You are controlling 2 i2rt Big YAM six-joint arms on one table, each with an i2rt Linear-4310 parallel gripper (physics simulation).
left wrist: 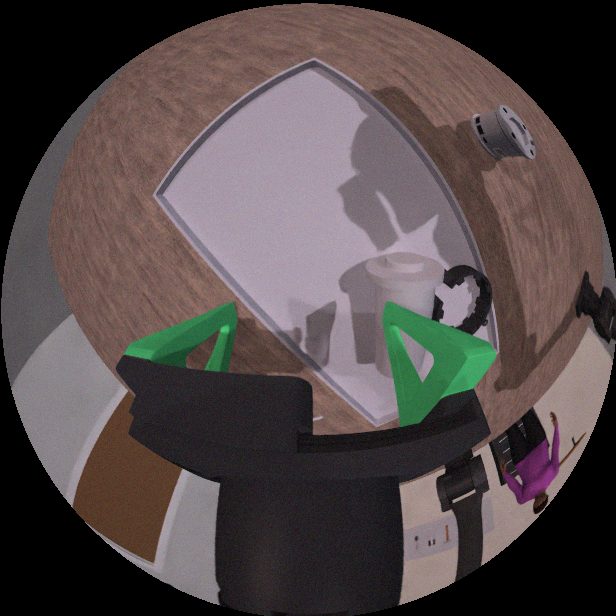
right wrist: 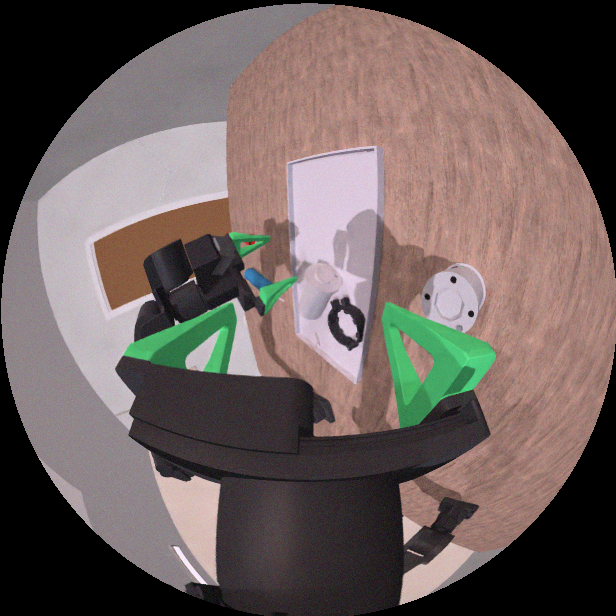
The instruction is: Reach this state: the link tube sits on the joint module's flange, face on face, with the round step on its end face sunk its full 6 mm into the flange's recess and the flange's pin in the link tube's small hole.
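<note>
The white link tube (left wrist: 402, 298) stands on the pale mat (left wrist: 287, 206) with its stepped end face up. My left gripper (left wrist: 313, 344) is open and empty, drawn back from the tube, whose lower part is hidden behind one green finger. The grey joint module (left wrist: 503, 136) lies on the wooden table beyond the mat. In the right wrist view the tube (right wrist: 318, 290) is on the mat, and the left gripper (right wrist: 267, 265) stands open just beside it, not touching. The joint module (right wrist: 453, 298) shows its round flange face close to my right gripper (right wrist: 313, 344), which is open and empty.
A black cable chain (left wrist: 466, 299), curled almost into a ring, lies on the mat right next to the tube; it also shows in the right wrist view (right wrist: 344, 322). A small blue cylinder (right wrist: 256, 279) lies off the mat by the left gripper. The table's edge runs close behind both arms.
</note>
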